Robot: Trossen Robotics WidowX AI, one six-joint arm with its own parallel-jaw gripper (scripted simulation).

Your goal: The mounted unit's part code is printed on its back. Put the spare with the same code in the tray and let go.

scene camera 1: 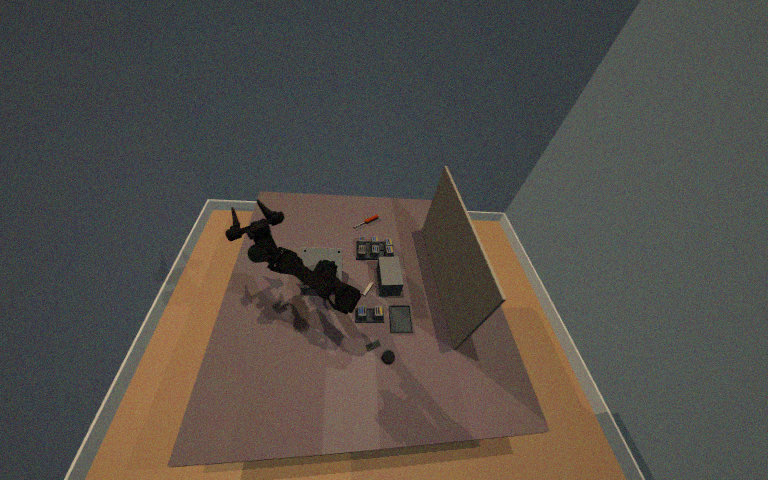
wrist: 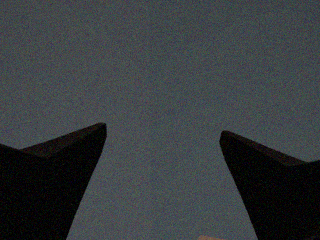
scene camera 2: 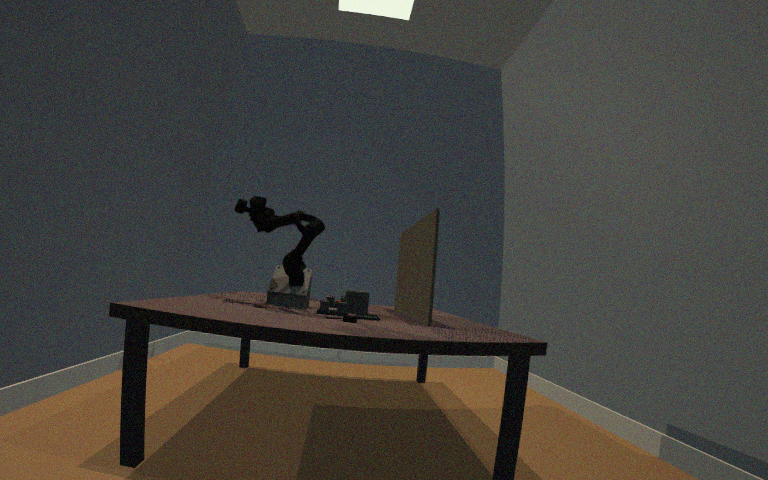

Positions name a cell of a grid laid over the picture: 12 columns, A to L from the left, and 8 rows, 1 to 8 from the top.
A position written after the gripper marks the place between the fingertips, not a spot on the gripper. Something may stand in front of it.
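Note:
A tall board (scene camera 1: H5) is part of the scene, and scene camera 2 (scene camera 2: G5) shows the tall board too. The gripper (scene camera 1: D4), which also appears in the wrist view (wrist: G5), is open and holds nothing.

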